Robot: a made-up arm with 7 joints.
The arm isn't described. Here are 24 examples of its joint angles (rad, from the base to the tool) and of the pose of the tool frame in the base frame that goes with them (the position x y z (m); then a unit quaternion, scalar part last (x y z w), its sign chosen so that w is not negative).
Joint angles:
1: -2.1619 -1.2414 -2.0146 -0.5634 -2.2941 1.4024 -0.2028
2: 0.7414 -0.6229 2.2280 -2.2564 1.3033 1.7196 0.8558
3: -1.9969 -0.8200 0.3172 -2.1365 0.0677 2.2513 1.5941
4: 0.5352 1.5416 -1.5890 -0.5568 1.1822 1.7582 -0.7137
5: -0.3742 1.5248 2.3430 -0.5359 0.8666 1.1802 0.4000
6: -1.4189 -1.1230 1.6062 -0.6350 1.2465 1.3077 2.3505
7: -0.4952 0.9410 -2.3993 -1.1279 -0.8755 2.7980 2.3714
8: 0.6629 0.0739 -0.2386 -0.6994 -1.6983 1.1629 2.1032
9: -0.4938 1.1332 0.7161 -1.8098 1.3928 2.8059 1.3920
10: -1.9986 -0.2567 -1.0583 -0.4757 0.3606 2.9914 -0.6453
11: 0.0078 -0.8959 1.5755 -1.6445 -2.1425 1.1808 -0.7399
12: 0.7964 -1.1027 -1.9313 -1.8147 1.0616 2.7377 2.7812
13: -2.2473 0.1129 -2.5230 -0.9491 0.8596 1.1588 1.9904
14: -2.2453 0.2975 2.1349 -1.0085 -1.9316 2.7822 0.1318
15: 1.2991 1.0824 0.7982 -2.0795 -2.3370 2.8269 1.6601
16: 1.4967 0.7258 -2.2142 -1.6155 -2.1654 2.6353 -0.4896
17: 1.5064 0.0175 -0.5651 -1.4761 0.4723 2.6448 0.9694
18: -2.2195 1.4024 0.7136 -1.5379 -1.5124 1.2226 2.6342
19: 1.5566 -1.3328 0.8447 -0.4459 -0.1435 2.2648 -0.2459
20: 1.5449 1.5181 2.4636 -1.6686 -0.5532 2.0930 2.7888
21: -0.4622 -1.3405 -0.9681 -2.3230 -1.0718 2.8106 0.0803
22: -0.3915 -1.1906 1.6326 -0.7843 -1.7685 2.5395 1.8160
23: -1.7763 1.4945 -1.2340 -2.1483 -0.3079 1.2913 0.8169
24: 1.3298 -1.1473 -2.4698 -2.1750 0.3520 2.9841 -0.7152
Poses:
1: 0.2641 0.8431 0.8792 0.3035 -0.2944 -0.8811 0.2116
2: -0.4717 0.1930 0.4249 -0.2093 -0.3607 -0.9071 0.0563
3: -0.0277 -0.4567 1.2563 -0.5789 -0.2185 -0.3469 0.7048
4: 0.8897 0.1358 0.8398 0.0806 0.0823 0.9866 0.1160
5: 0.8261 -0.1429 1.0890 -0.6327 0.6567 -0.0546 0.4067
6: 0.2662 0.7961 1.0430 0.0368 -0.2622 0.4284 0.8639
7: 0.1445 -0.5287 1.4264 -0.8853 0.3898 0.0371 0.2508
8: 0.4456 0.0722 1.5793 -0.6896 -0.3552 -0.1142 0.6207
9: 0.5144 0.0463 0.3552 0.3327 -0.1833 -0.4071 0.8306
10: -0.0531 0.2614 1.5276 -0.4066 0.8362 0.0125 0.3678
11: -0.2141 0.6454 0.9895 -0.6859 0.6115 0.3497 0.1826
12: 0.2056 -0.6452 0.5081 -0.4346 0.1363 0.8895 0.0368
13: -0.0594 0.5590 1.4540 0.4775 -0.0699 0.7569 0.4407
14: 0.3708 -0.0716 1.4331 -0.6741 0.3774 0.6195 0.1389
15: -0.3756 0.2240 0.4917 -0.2992 0.1803 -0.6808 0.6438
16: 0.5894 -0.1104 1.1961 -0.0504 -0.9329 -0.3562 0.0182
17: 0.4709 0.4641 1.2413 0.2195 -0.6951 0.5935 0.3412
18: 0.0107 -0.6032 0.2706 -0.1299 0.4401 -0.4209 0.7825
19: -0.0678 -0.7811 1.0498 0.3694 0.7616 0.1506 0.5108
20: -0.4054 0.3336 1.3640 0.5447 0.4955 0.6425 0.2118
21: -0.0450 -0.4730 1.1065 -0.6220 -0.0754 0.5217 0.5791
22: -0.5194 0.6154 0.8889 0.5693 0.5934 -0.2657 0.5032
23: -0.5913 0.2233 0.6069 0.6840 0.2286 -0.6301 0.2878
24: 0.3104 -0.3255 0.3107 0.0016 -0.5359 0.4917 0.6864
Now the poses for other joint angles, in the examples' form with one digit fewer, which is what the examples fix.
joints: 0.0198 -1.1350 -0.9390 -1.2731 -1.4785 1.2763 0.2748
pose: -0.290 -0.589 1.249 -0.214 -0.082 0.172 0.958
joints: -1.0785 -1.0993 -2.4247 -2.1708 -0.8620 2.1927 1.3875
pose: -0.529 -0.065 0.303 -0.062 -0.294 -0.820 0.487
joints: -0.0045 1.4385 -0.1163 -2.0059 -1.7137 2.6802 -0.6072
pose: 0.177 -0.028 0.193 -0.467 -0.210 -0.646 0.567
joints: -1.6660 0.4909 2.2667 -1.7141 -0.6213 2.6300 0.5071
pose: 0.475 0.232 1.280 -0.248 -0.532 0.797 0.143
